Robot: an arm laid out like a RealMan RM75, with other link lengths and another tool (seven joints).
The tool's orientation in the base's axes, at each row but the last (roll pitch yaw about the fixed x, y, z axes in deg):
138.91, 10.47, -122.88
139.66, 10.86, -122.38
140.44, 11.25, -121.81
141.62, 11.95, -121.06
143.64, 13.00, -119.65
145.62, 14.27, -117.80
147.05, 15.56, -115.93
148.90, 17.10, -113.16
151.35, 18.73, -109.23
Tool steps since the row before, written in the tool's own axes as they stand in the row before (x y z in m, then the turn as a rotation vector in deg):
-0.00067, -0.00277, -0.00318, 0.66, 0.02, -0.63
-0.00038, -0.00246, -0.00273, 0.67, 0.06, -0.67
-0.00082, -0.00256, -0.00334, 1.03, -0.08, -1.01
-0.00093, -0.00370, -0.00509, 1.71, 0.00, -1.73
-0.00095, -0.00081, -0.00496, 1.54, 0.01, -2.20
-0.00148, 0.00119, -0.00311, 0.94, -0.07, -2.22
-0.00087, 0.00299, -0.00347, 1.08, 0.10, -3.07
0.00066, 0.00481, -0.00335, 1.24, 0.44, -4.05
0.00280, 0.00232, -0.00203, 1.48, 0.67, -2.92
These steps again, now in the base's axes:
0.00381, -0.00180, 0.00069, -0.07, -0.84, 0.36
0.00323, -0.00171, 0.00055, -0.08, -0.85, 0.41
0.00381, -0.00163, 0.00109, -0.01, -1.35, 0.51
0.00548, -0.00265, 0.00185, -0.09, -2.23, 0.97
0.00319, -0.00166, 0.00364, 0.19, -2.29, 1.39
0.00098, 0.00020, 0.00350, 0.53, -1.81, 1.51
-0.00072, -0.00007, 0.00461, 0.66, -2.26, 2.24
-0.00306, -0.00109, 0.00492, 0.68, -2.76, 3.17
-0.00218, -0.00303, 0.00184, 0.00, -2.47, 2.26

